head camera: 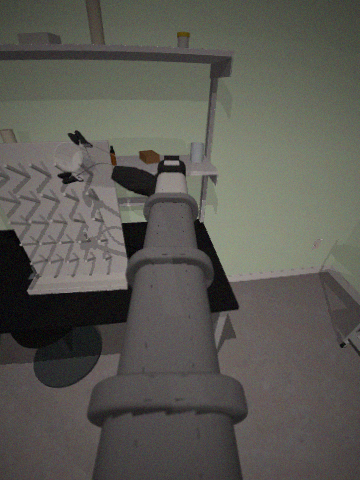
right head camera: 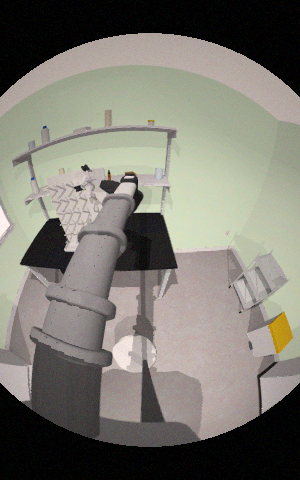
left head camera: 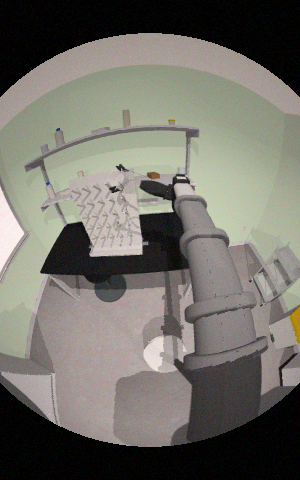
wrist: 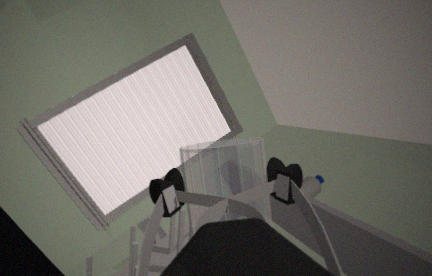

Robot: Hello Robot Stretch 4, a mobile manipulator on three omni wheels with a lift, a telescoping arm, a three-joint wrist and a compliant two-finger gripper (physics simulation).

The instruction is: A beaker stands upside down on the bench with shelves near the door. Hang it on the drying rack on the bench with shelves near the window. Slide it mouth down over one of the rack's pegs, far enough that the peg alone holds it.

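Frame: origin at the robot's base, x ahead, y left, z up, level; centimetres.
Seen in the pictures: gripper, fingertip midpoint: (head camera: 63, 155) (right head camera: 77, 176) (left head camera: 111, 177) (wrist: 225, 178); robot's base at its link origin: (right head camera: 134, 352) (left head camera: 164, 352).
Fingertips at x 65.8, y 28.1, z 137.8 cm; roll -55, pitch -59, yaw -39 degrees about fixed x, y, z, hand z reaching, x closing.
Note:
Offsets run from my fingertips to a thing's middle. "spot": to the spot under its first point. Level surfaces: height alone.
The clear beaker {dx +0.2, dy -3.0, dz -1.2 cm} (head camera: 68, 158) (left head camera: 117, 179) (right head camera: 79, 180) (wrist: 225, 167) is between the two black fingertips of my gripper (head camera: 75, 158) (left head camera: 118, 178) (right head camera: 82, 178) (wrist: 225, 178), which is shut on it. In the head views they are at the upper right part of the white drying rack (head camera: 80, 285) (left head camera: 116, 253) (right head camera: 71, 248), and their shadows fall on its board. Some rack pegs {spot: dx +8.6, dy +23.4, dz -16.1 cm} (wrist: 132, 245) show at the lower left of the wrist view, beside and below the beaker. Whether a peg is inside the beaker, and which end is its mouth, I cannot tell.
The rack stands on the black bench {dz -64.4 cm} (head camera: 220, 280) (left head camera: 165, 265) (right head camera: 157, 240). Behind it, a lower shelf holds a brown box {spot: dx +54.6, dy -16.4, dz -15.5 cm} (head camera: 149, 157) and a pale blue container {spot: dx +57.7, dy -41.2, dz -13.4 cm} (head camera: 197, 152). An upper shelf {dz +25.1 cm} (head camera: 125, 54) holds more containers. A round stool (head camera: 68, 357) stands under the bench.

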